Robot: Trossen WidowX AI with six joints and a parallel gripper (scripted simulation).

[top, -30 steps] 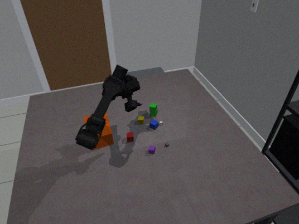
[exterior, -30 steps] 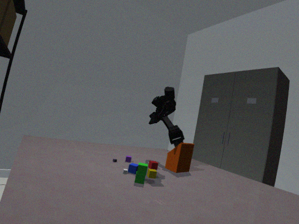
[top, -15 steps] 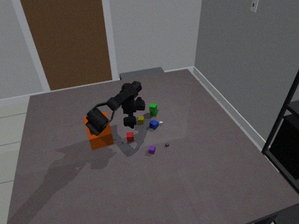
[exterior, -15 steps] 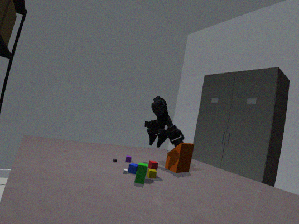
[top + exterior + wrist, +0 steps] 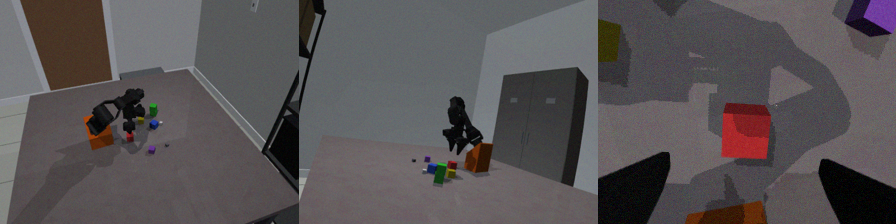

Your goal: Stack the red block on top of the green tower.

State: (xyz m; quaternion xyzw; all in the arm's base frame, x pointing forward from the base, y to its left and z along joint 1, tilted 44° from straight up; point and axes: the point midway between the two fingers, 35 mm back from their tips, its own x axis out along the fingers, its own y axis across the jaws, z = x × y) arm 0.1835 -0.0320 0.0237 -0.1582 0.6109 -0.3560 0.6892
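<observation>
My gripper tip is now 7 cm above the red block. Also, from my gripper tip: blue block 16 cm ahead, 4 cm to the left, 7 cm below; then purple block 7 cm ahead, 14 cm to the right, 7 cm below; then yellow block 11 cm ahead, 11 cm to the left, 7 cm below.
</observation>
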